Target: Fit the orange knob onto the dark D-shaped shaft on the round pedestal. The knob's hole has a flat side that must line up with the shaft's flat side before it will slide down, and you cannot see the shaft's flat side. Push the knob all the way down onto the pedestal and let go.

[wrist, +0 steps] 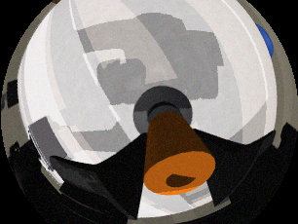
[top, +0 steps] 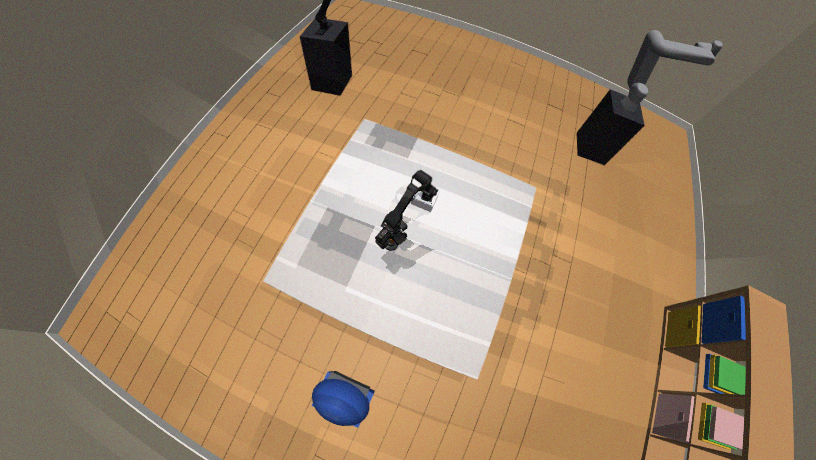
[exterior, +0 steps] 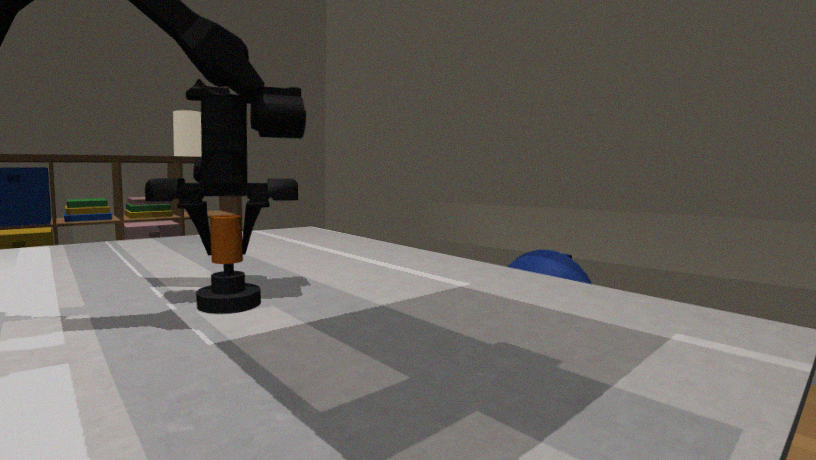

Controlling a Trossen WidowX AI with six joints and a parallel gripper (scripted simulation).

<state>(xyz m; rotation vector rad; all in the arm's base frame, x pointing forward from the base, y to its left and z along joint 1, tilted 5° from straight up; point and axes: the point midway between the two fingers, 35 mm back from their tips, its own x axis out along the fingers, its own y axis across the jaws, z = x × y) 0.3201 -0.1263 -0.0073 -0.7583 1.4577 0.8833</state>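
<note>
My gripper tip is now 2 cm below the orange knob. From my gripper tip the other things lie so: dark pedestal: 4 cm below.
</note>
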